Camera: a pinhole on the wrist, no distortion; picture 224 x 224 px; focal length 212.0 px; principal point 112.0 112.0 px. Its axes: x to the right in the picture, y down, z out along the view. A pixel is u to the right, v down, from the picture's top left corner.
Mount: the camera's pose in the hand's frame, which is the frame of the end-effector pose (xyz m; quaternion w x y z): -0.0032 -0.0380 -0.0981 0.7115 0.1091 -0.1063 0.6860
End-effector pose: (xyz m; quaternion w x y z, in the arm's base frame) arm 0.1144 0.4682 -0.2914 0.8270 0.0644 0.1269 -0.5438
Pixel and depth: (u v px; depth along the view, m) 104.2 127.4 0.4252
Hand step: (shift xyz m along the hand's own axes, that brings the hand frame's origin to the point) -0.0353 -0.1798 0.3030
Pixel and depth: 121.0 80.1 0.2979
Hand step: 0.0416 -0.1172 0.1894
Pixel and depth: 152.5 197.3 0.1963
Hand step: -0.0811 -0.0586 0.1011
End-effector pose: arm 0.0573 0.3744 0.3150 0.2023 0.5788 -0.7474 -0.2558
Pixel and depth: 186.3 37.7 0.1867
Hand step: 0.0643 -0.0341 0.0990
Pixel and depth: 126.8 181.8 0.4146
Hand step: -0.1392 -0.1305 0.3073
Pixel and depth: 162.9 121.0 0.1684
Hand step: -0.0091 -0.0499 0.0747
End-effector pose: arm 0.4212 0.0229 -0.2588 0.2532 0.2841 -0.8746 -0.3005
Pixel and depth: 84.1 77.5 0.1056
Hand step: 0.0133 -0.0836 -0.0017
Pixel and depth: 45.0 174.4 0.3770
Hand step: -0.1190 -0.2612 0.2266
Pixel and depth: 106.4 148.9 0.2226
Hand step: -0.0425 -0.1093 0.1128
